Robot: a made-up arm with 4 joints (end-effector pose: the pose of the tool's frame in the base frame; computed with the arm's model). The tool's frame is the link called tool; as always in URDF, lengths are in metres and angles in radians.
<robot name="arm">
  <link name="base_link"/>
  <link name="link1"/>
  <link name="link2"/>
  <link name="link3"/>
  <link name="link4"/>
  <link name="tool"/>
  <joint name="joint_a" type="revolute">
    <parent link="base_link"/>
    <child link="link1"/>
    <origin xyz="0.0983 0.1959 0.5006" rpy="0 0 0"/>
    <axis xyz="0 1 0"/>
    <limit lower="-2.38" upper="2.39" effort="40" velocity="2"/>
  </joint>
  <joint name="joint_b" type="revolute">
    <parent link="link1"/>
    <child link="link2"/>
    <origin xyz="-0.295 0.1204 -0.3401" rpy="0 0 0"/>
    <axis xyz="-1 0 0"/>
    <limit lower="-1.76" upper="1.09" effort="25" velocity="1.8"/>
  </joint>
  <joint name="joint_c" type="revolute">
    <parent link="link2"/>
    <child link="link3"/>
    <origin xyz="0.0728 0.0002 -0.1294" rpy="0 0 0"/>
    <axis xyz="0 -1 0"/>
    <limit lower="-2.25" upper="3.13" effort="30" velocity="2.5"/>
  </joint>
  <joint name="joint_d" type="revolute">
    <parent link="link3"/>
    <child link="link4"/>
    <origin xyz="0.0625 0.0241 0.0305" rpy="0 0 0"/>
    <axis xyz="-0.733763 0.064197 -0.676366"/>
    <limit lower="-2.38" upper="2.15" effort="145" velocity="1.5"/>
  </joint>
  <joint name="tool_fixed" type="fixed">
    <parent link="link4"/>
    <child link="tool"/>
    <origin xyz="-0.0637 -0.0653 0.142" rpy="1.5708 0 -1.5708"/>
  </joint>
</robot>
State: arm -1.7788 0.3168 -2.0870 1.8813
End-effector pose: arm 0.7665 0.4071 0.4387 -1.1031 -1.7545 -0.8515
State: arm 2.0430 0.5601 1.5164 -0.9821
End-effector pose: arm -0.0424 0.1738 0.9096 1.6511 0.5517 -1.2173
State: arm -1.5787 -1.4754 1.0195 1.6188
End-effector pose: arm 0.2713 0.3414 0.2206 -1.6119 0.6618 1.7508
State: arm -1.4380 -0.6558 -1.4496 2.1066
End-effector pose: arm 0.5003 0.6081 0.2953 -0.2436 -2.2972 -0.4404
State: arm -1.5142 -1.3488 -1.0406 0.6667
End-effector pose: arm 0.3805 0.3660 0.4189 1.8604 -0.9539 -0.3597
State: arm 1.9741 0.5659 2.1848 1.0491
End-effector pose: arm -0.2894 0.3043 1.0664 0.8738 -1.7395 -0.9842
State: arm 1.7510 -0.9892 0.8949 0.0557
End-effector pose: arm -0.2105 0.3168 0.9236 0.0554 -1.0441 -2.2943
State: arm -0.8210 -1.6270 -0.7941 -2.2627
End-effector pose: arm 0.2954 0.6155 0.1599 -1.3205 -2.3180 -0.4039
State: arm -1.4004 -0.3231 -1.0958 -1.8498
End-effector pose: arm 0.7014 0.3071 0.2361 2.3824 0.9210 -0.2871
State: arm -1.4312 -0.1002 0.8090 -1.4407
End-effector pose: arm 0.4464 0.1858 0.2921 2.0601 -0.6844 1.7623
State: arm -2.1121 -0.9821 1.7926 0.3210
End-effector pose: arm 0.6736 0.4680 0.3801 -1.2042 -0.0939 -0.4893
